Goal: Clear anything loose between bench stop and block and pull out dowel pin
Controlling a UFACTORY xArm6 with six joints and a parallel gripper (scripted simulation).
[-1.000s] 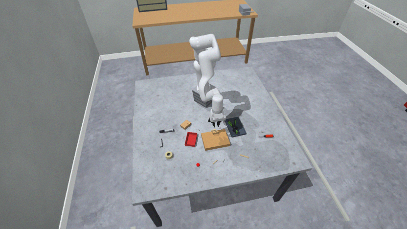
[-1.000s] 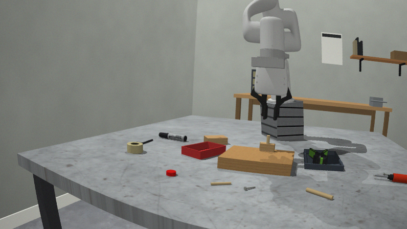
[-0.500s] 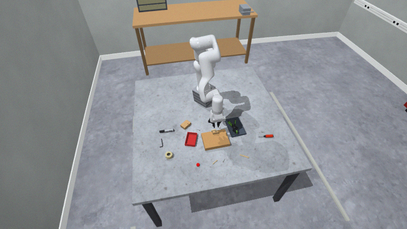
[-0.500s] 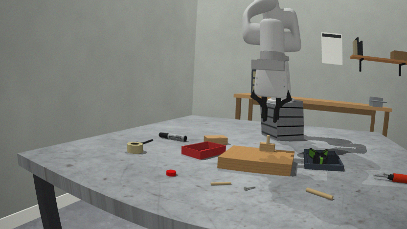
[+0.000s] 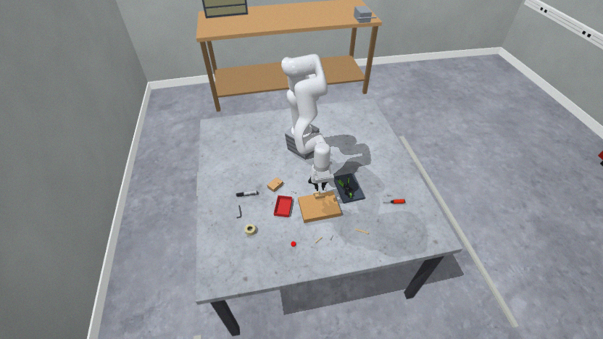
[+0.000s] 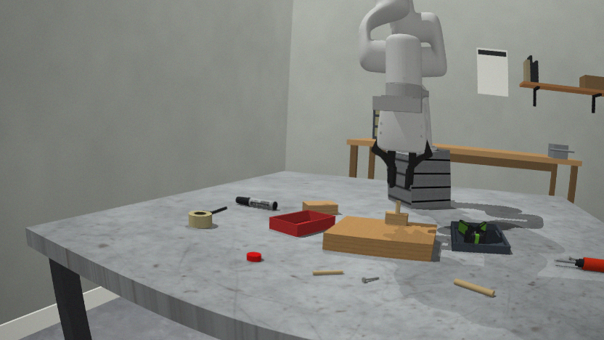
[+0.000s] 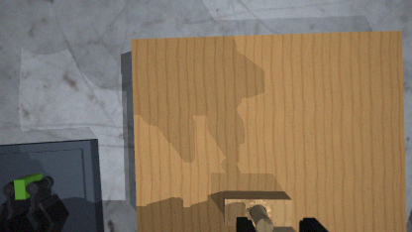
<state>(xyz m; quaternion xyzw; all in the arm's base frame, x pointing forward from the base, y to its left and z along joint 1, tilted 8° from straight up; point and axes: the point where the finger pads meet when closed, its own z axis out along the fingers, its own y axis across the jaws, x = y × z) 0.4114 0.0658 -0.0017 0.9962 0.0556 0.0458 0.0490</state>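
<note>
Right now the dowel pin is 70 mm below my hand. Round my hand: dark tray 70 mm behind, 180 mm to the left, 120 mm below; then bench board 50 mm ahead, 10 mm to the right, 100 mm below; then wooden block 80 mm below.
</note>
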